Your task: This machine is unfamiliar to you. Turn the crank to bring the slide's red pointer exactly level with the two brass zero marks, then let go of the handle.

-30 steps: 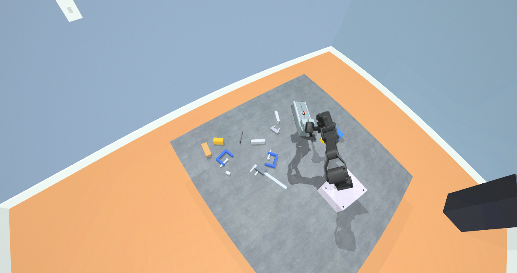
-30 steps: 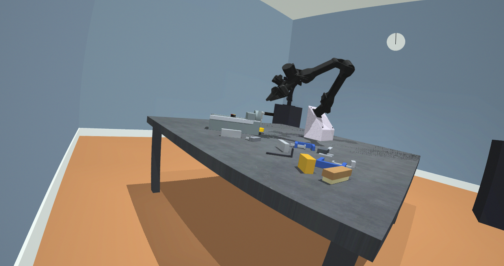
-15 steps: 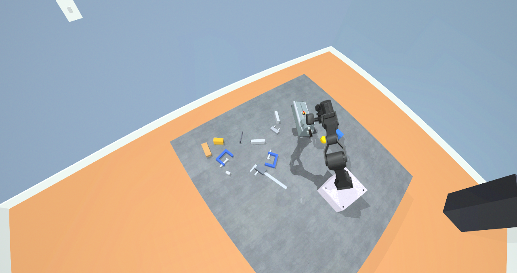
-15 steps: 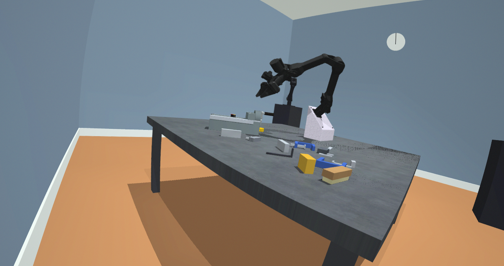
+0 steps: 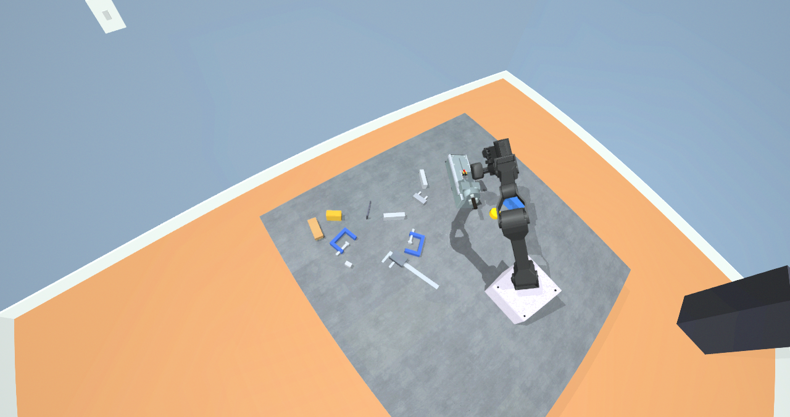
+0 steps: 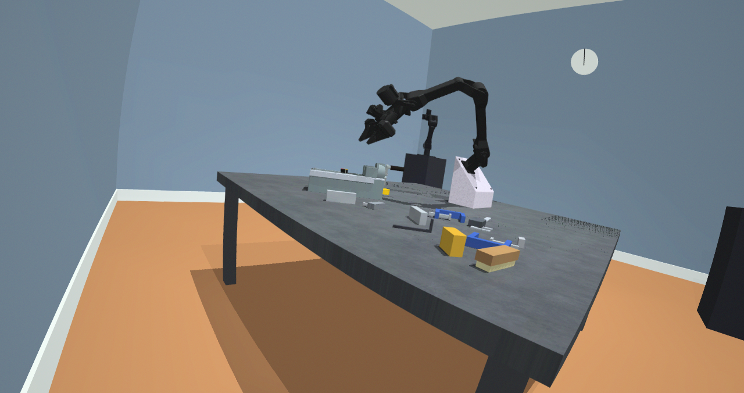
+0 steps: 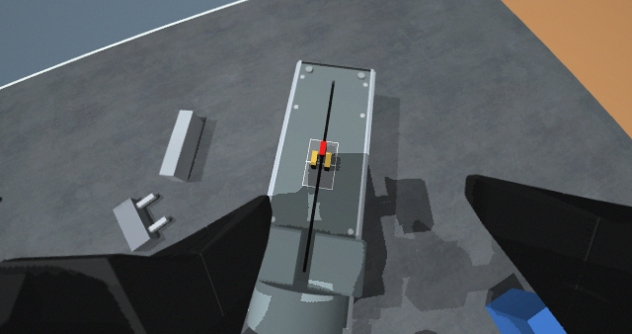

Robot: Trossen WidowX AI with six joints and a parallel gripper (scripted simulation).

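My gripper tip is now 110 mm to the right of the dark handle, 90 mm past it and 80 mm above it. Also, from my gripper tip: red pointer (110 mm below, 70 mm ahead, 10 mm to the right); then blue block (190 mm behind, 160 mm below, 140 mm to the right); then yellow round piece (180 mm below, 170 mm behind, 30 mm to the right).
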